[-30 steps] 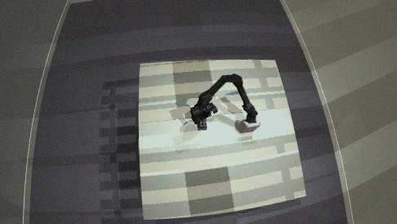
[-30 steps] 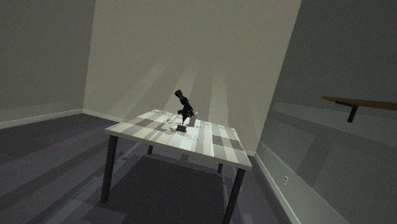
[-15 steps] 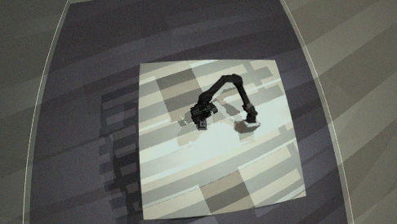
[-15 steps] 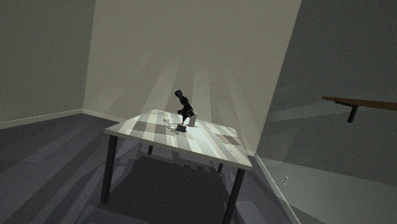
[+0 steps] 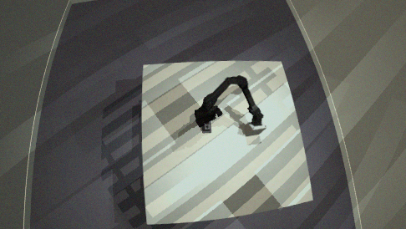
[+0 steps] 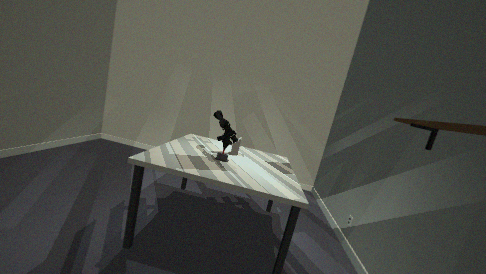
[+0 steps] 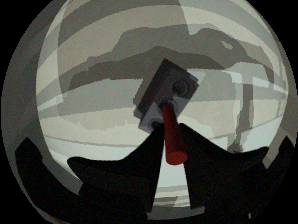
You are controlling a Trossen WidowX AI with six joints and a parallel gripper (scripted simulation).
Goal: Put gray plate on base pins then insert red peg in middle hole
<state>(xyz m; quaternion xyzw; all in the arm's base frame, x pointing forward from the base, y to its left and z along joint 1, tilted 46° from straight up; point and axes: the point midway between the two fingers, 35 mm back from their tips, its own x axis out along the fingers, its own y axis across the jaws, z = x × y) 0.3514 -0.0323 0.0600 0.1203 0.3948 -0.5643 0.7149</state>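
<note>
The gray plate lies 6 cm below my gripper tip. The rest, counted from my gripper tip: red peg: right at my gripper tip.
</note>
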